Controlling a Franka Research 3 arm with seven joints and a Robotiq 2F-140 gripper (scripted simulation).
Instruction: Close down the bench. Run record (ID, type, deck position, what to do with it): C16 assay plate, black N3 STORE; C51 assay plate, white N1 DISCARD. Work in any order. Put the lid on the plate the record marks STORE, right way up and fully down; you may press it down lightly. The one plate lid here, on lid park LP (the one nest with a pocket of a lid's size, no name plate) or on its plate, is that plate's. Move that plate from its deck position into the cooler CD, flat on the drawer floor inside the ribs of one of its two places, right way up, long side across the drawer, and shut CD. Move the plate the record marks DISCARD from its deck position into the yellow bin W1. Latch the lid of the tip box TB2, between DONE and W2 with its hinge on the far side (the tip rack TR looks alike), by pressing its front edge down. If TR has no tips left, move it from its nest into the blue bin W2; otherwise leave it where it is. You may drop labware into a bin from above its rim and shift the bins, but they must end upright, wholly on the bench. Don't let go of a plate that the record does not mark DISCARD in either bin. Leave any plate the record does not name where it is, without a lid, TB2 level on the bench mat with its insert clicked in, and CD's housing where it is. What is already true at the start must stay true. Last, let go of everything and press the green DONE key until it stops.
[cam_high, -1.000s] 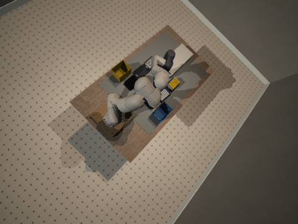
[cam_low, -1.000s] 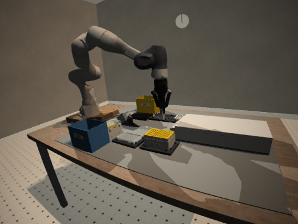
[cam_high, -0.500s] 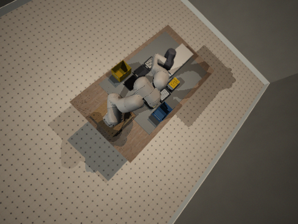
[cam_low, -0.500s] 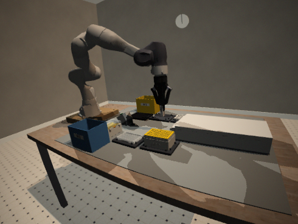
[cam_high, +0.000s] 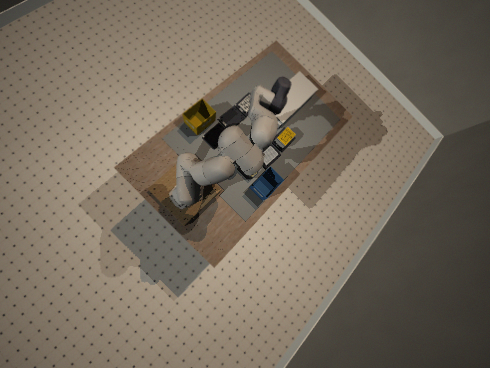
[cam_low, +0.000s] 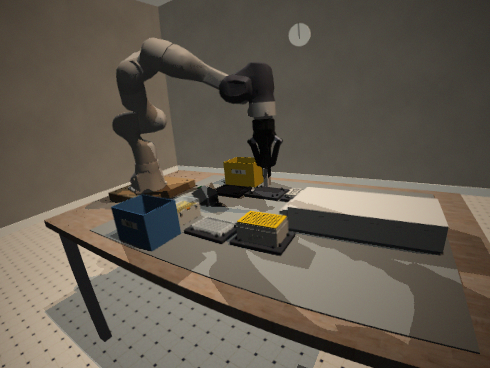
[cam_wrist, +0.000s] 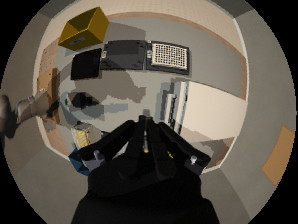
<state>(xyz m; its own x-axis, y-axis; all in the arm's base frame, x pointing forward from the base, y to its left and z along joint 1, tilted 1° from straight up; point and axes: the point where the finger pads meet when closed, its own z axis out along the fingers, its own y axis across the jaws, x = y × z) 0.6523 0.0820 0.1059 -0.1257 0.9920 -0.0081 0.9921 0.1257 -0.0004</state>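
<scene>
My hand is 20 cm to the right of the white assay plate, 12 cm above it and 4 cm short of it. From my hand the other things lie so: cooler drawer 21 cm ahead, 12 cm below, 3 cm to the left; tip rack TR 18 cm to the right, 9 cm below, 9 cm ahead; grey plate lid 18 cm ahead, 12 cm below, 2 cm to the left.
</scene>
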